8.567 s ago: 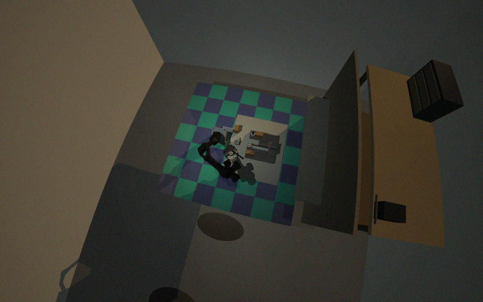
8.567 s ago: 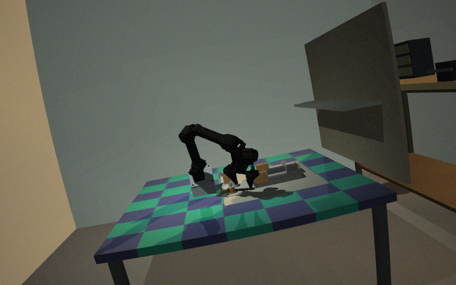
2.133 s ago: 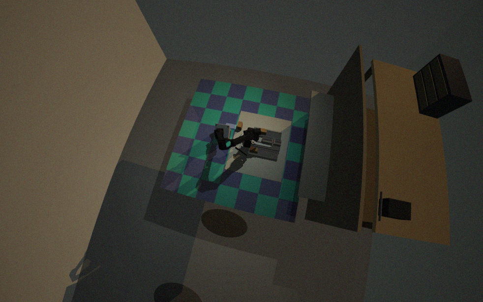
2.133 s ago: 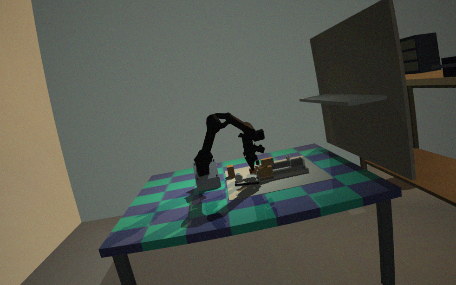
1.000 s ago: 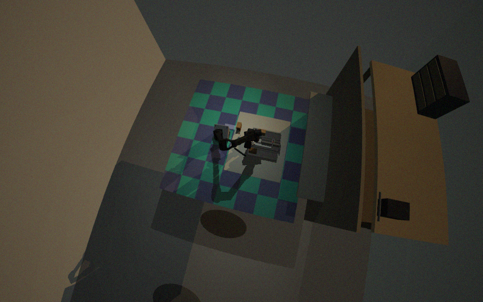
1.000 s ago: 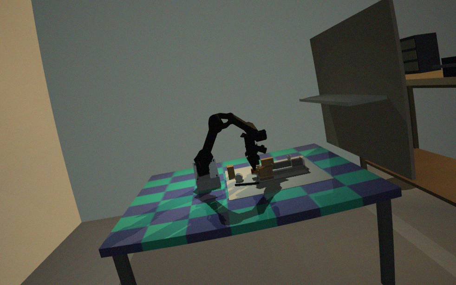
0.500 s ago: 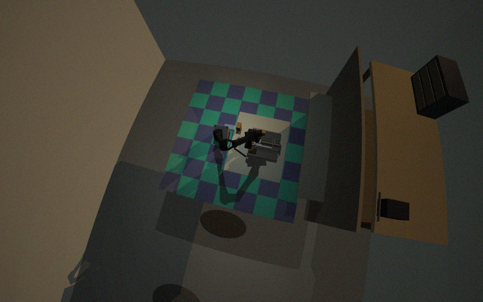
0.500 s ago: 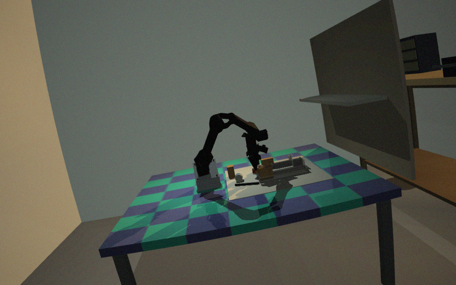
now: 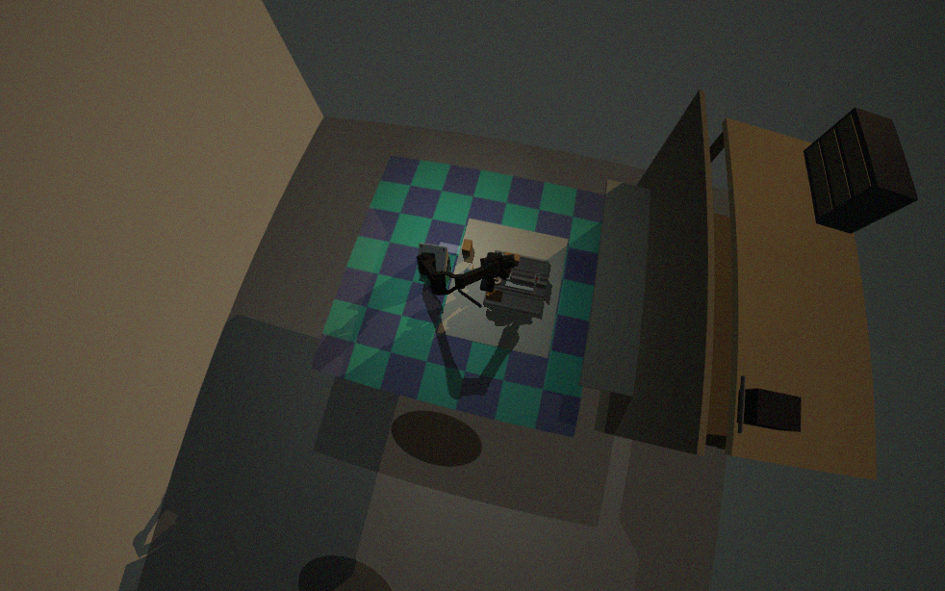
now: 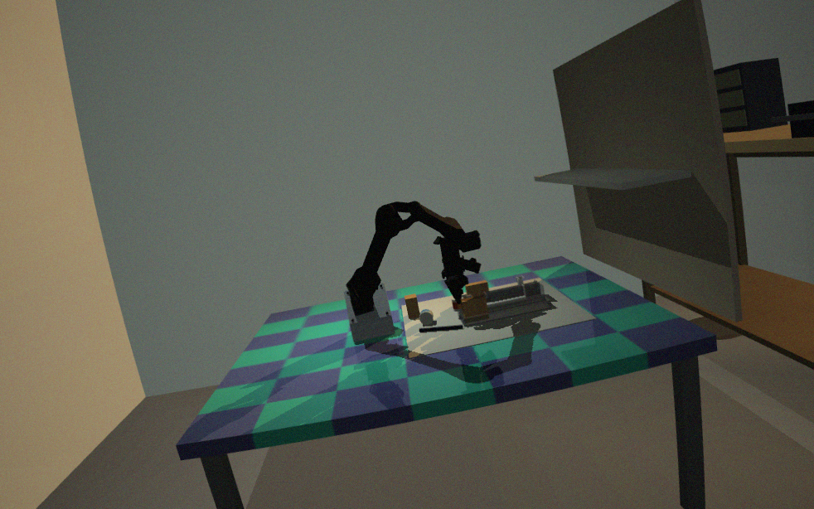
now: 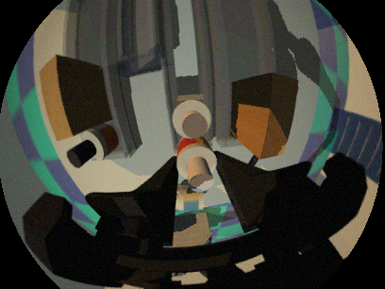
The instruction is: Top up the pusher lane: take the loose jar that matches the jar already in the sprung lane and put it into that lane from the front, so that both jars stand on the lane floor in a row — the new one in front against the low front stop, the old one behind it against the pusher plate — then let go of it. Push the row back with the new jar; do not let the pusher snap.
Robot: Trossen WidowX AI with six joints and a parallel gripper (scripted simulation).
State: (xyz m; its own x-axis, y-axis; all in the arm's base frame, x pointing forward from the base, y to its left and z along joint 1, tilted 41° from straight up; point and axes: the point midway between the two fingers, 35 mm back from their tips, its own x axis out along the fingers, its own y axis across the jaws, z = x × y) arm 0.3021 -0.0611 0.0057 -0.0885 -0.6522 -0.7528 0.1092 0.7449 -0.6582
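The thin black stick lies 90 mm behind my gripper tip, 100 mm to the right of it and 40 mm below it. From my gripper tip the other things lie so: tan upright piece 130 mm behind, 160 mm to the left, 20 mm below; then lane rack 170 mm ahead, 30 mm below.
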